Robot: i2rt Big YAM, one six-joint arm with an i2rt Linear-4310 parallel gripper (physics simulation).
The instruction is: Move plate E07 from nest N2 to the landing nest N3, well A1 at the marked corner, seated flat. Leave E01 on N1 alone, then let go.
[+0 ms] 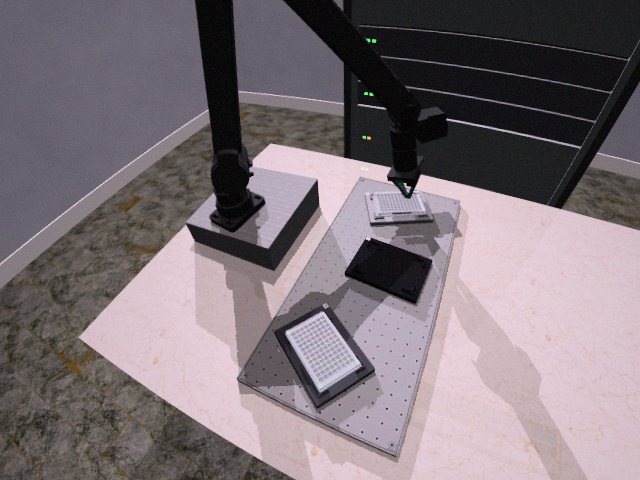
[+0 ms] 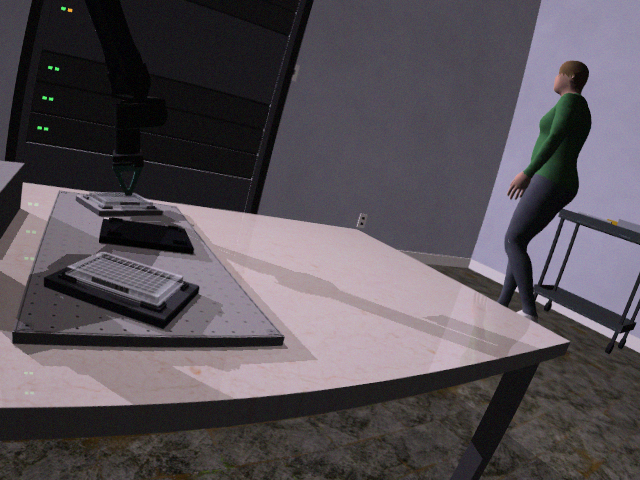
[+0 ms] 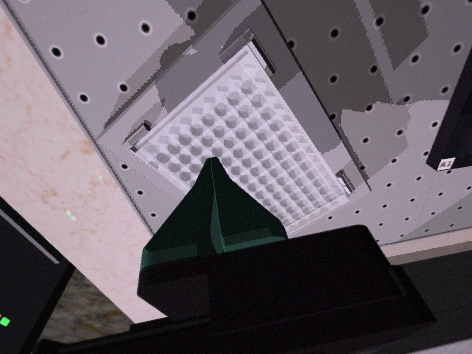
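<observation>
My gripper (image 1: 407, 194) (image 2: 128, 192) (image 3: 213, 165) is shut and empty, its green tips together above the far white well plate (image 1: 395, 204) (image 2: 110, 200) (image 3: 270, 145). That plate, apparently E07, lies level between the corner guides of the light grey nest (image 1: 403, 221) (image 2: 129, 212) (image 3: 305, 105), apparently N3. Its A1 corner is not readable. The middle black nest (image 1: 390, 268) (image 2: 147, 236) (image 3: 457, 135), apparently N2, is bare. The near plate (image 1: 323, 351) (image 2: 126, 279), apparently E01, lies flat on the near dark nest (image 1: 343, 383) (image 2: 170, 312), apparently N1. No plate or nest numbers are readable.
The nests stand on a perforated grey board (image 1: 379, 413) (image 2: 242, 325) (image 3: 420, 117) on the table (image 1: 516, 289) (image 2: 387, 320). The arm's base block (image 1: 294, 211) stands left of the board. A dark rack (image 1: 491, 165) rises behind the table. A person (image 2: 563, 134) stands well beyond the table.
</observation>
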